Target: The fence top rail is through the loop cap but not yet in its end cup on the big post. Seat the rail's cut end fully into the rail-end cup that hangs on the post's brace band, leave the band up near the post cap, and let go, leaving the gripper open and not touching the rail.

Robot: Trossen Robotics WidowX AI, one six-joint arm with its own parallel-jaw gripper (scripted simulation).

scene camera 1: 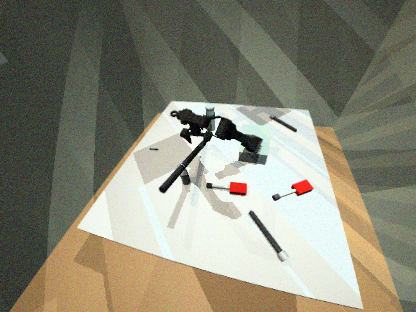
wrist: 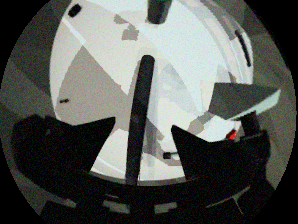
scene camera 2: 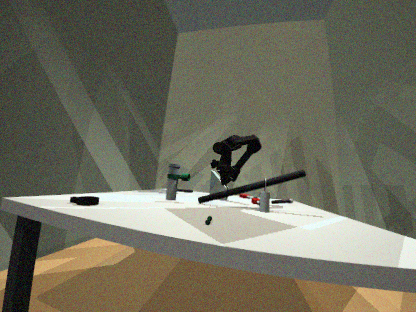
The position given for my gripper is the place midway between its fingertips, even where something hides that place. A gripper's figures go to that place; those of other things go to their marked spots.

My gripper (wrist: 144,124): 10 cm from the lens. A black rail (wrist: 140,103) is 13 cm from the lens.
